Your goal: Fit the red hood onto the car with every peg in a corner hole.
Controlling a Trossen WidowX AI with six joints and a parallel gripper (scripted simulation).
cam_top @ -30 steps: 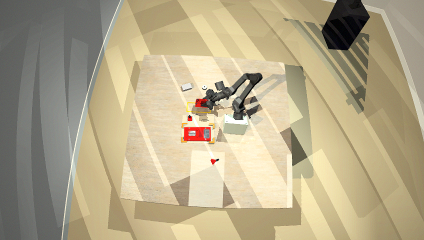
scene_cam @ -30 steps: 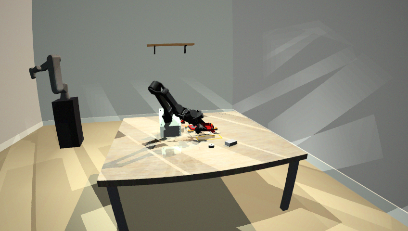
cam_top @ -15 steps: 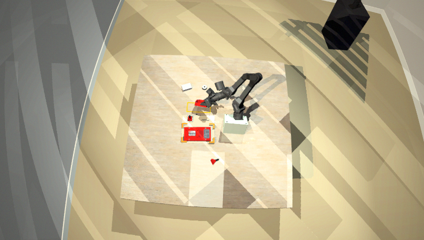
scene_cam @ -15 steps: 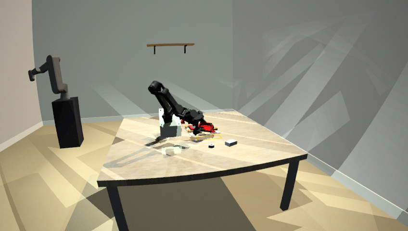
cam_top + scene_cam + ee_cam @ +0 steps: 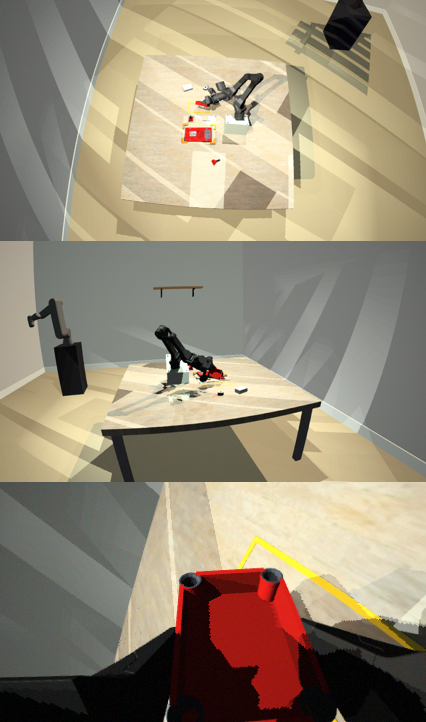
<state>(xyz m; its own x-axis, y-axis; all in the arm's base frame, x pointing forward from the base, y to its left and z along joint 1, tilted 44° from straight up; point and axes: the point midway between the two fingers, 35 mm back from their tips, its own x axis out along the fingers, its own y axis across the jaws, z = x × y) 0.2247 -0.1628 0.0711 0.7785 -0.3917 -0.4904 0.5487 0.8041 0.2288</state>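
Right now the red hood is 10 mm to the left of my gripper tip. The rest, counted from my gripper tip: small wheel: 40 mm behind, 180 mm to the right, 80 mm below; then engine block: 80 mm ahead, 230 mm to the left, 60 mm below.
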